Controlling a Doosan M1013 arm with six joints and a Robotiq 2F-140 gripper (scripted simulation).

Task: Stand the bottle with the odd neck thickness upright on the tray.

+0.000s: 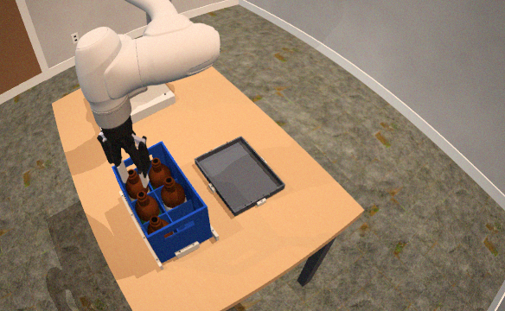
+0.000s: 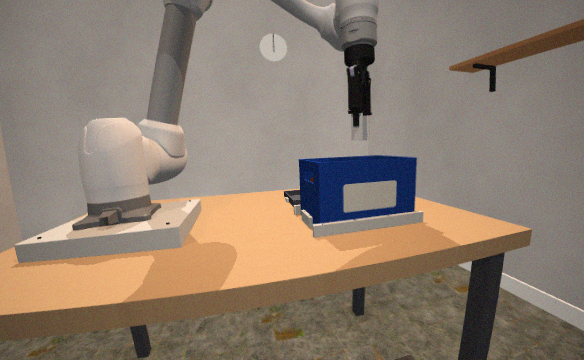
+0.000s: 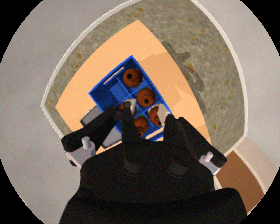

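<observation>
My hand is 10 mm short of the blue crate, 40 mm to the right of it and 170 mm above it. Round my hand: bottle 170 mm below; dark tray 40 mm ahead, 330 mm to the left, 240 mm below.
</observation>
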